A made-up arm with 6 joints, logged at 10 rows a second.
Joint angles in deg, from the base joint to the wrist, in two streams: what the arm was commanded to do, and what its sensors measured. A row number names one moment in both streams.
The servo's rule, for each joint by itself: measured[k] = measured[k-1] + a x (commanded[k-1-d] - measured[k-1]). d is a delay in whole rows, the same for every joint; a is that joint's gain. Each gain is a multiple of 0.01, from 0.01 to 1. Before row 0 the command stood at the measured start. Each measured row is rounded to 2 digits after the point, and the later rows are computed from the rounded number. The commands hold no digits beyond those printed.
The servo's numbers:
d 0
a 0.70 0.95 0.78 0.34 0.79 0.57
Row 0, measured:
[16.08 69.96 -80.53 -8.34 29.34 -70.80]
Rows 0 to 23, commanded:
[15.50 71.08 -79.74 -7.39 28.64 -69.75]
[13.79 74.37 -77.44 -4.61 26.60 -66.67]
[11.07 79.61 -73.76 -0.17 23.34 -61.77]
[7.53 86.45 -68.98 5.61 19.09 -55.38]
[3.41 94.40 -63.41 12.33 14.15 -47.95]
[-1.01 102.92 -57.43 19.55 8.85 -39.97]
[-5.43 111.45 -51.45 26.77 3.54 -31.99]
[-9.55 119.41 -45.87 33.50 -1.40 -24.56]
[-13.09 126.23 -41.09 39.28 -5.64 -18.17]
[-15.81 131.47 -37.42 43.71 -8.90 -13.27]
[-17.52 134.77 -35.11 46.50 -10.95 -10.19]
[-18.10 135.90 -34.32 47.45 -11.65 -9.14]
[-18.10 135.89 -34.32 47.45 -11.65 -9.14]
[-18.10 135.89 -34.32 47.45 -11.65 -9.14]
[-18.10 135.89 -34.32 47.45 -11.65 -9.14]
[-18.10 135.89 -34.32 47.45 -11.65 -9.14]
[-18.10 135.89 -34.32 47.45 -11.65 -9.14]
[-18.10 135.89 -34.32 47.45 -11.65 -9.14]
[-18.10 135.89 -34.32 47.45 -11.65 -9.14]
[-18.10 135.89 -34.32 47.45 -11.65 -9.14]
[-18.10 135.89 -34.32 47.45 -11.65 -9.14]
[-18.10 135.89 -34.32 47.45 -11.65 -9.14]
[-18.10 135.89 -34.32 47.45 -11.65 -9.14]
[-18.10 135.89 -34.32 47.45 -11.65 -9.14]
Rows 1 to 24, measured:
[15.67 71.02 -79.91 -8.02 28.79 -70.20]
[14.35 74.20 -77.98 -6.86 27.06 -68.19]
[12.05 79.34 -74.69 -4.59 24.12 -64.53]
[8.89 86.09 -70.24 -1.12 20.15 -59.31]
[5.05 93.98 -64.91 3.45 15.41 -52.83]
[0.81 102.47 -59.08 8.92 10.23 -45.50]
[-3.56 111.00 -53.13 14.99 4.94 -37.80]
[-7.75 118.99 -47.47 21.28 -0.07 -30.25]
[-11.49 125.87 -42.49 27.40 -4.47 -23.36]
[-14.51 131.19 -38.54 32.95 -7.97 -17.61]
[-16.62 134.59 -35.86 37.56 -10.32 -13.38]
[-17.66 135.83 -34.66 40.92 -11.37 -10.96]
[-17.97 135.89 -34.39 43.14 -11.59 -9.92]
[-18.06 135.89 -34.34 44.61 -11.64 -9.48]
[-18.09 135.89 -34.32 45.58 -11.65 -9.29]
[-18.10 135.89 -34.32 46.22 -11.65 -9.20]
[-18.10 135.89 -34.32 46.64 -11.65 -9.17]
[-18.10 135.89 -34.32 46.92 -11.65 -9.15]
[-18.10 135.89 -34.32 47.10 -11.65 -9.14]
[-18.10 135.89 -34.32 47.22 -11.65 -9.14]
[-18.10 135.89 -34.32 47.30 -11.65 -9.14]
[-18.10 135.89 -34.32 47.35 -11.65 -9.14]
[-18.10 135.89 -34.32 47.38 -11.65 -9.14]
[-18.10 135.89 -34.32 47.40 -11.65 -9.14]

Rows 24 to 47, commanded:
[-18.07 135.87 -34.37 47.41 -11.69 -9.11]
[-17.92 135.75 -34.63 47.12 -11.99 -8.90]
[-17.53 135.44 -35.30 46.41 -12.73 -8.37]
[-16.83 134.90 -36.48 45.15 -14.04 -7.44]
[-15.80 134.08 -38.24 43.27 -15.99 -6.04]
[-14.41 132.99 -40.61 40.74 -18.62 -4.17]
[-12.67 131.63 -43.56 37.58 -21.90 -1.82]
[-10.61 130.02 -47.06 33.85 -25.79 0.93]
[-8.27 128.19 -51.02 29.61 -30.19 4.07]
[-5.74 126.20 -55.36 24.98 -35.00 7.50]
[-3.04 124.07 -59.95 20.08 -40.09 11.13]
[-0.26 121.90 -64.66 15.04 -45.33 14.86]
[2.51 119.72 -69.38 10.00 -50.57 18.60]
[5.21 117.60 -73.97 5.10 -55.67 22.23]
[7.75 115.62 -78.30 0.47 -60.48 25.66]
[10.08 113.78 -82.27 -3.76 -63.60 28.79]
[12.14 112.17 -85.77 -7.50 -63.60 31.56]
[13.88 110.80 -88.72 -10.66 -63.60 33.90]
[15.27 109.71 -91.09 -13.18 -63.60 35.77]
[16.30 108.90 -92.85 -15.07 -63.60 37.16]
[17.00 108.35 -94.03 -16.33 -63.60 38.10]
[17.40 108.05 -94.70 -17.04 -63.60 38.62]
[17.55 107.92 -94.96 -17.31 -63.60 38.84]
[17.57 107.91 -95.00 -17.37 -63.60 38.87]
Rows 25 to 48, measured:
[-18.08 135.87 -34.36 47.40 -11.68 -9.12]
[-17.97 135.76 -34.57 47.30 -11.92 -8.99]
[-17.66 135.46 -35.14 47.00 -12.56 -8.64]
[-17.08 134.93 -36.19 46.37 -13.73 -7.96]
[-16.18 134.12 -37.79 45.32 -15.52 -6.87]
[-14.94 133.05 -39.99 43.76 -17.97 -5.33]
[-13.35 131.70 -42.77 41.66 -21.07 -3.33]
[-11.43 130.10 -46.12 39.00 -24.80 -0.90]
[-9.22 128.29 -49.94 35.81 -29.06 1.93]
[-6.78 126.30 -54.17 32.13 -33.75 5.10]
[-4.16 124.18 -58.68 28.03 -38.76 8.54]
[-1.43 122.01 -63.34 23.61 -43.95 12.14]
[1.33 119.83 -68.05 18.98 -49.18 15.82]
[4.05 117.71 -72.67 14.26 -54.31 19.47]
[6.64 115.72 -77.06 9.57 -59.18 23.00]
[9.05 113.88 -81.12 5.04 -62.67 26.30]
[11.21 112.26 -84.75 0.78 -63.40 29.30]
[13.08 110.87 -87.85 -3.11 -63.56 31.92]
[14.61 109.77 -90.38 -6.53 -63.59 34.11]
[15.79 108.94 -92.31 -9.43 -63.60 35.85]
[16.64 108.38 -93.65 -11.78 -63.60 37.13]
[17.17 108.07 -94.47 -13.57 -63.60 37.98]
[17.44 107.93 -94.85 -14.84 -63.60 38.47]
[17.53 107.91 -94.97 -15.70 -63.60 38.70]

